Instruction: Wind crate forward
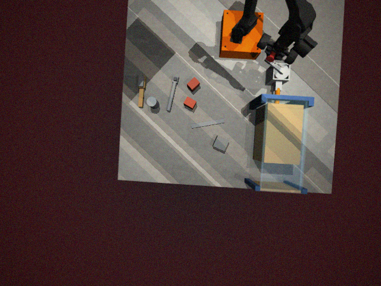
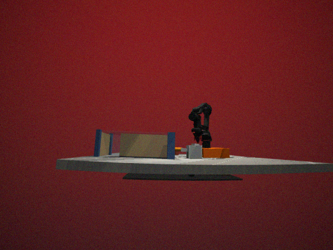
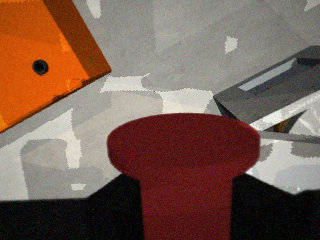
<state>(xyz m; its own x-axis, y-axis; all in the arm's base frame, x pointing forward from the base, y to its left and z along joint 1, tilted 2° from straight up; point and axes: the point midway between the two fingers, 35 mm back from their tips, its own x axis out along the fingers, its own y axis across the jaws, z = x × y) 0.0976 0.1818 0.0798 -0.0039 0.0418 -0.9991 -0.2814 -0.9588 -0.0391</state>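
Now: gripper tip 2 cm short of the grey crank handle, 3 cm to the right of it and 1 cm above it. Also, from my gripper tip: winch: 3 cm ahead, 8 cm to the left, 8 cm below; red knob: 2 cm above; blue frame: 20 cm ahead, 12 cm to the left, 1 cm below.
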